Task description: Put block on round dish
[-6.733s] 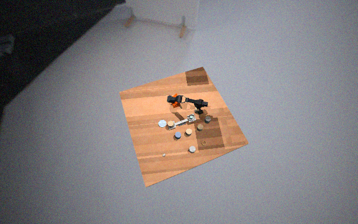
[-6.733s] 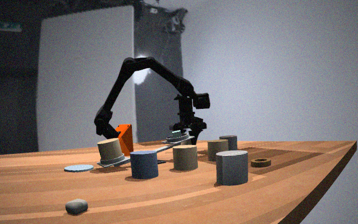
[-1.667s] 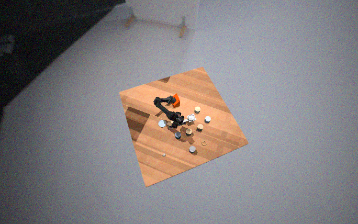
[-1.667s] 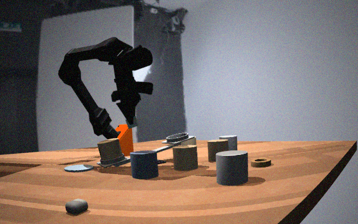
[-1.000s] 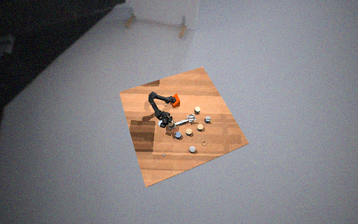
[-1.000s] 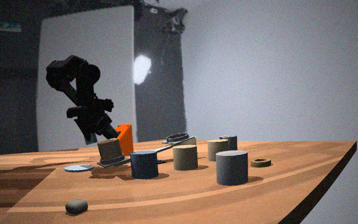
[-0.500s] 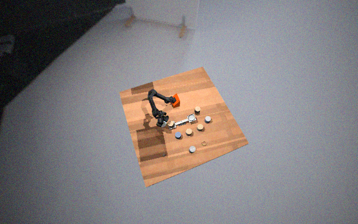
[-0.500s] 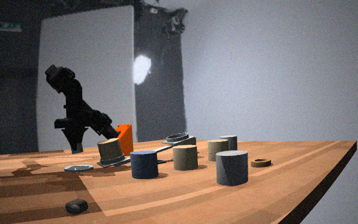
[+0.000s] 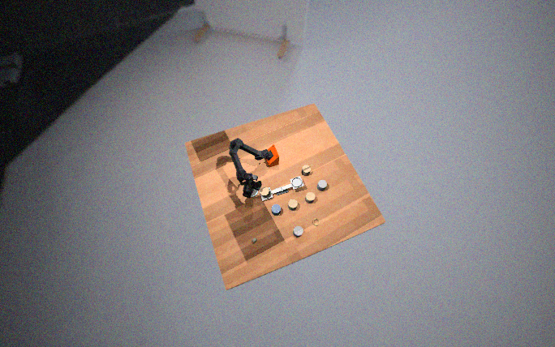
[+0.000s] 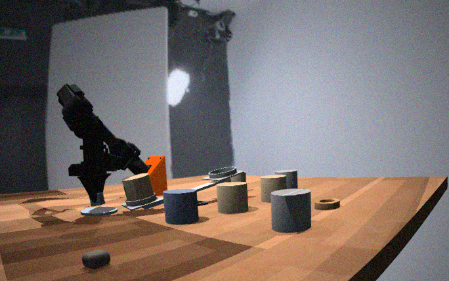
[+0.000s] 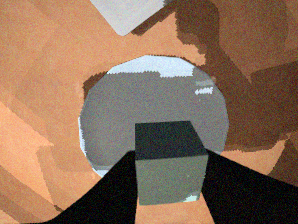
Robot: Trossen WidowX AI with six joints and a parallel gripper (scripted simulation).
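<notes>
Now: the round dish 30 mm below my gripper tip. Round my gripper tip: blue cup 220 mm ahead, 120 mm to the left, 10 mm above; grey pebble 370 mm ahead, 130 mm to the right, 20 mm below; teal block 10 mm above.
</notes>
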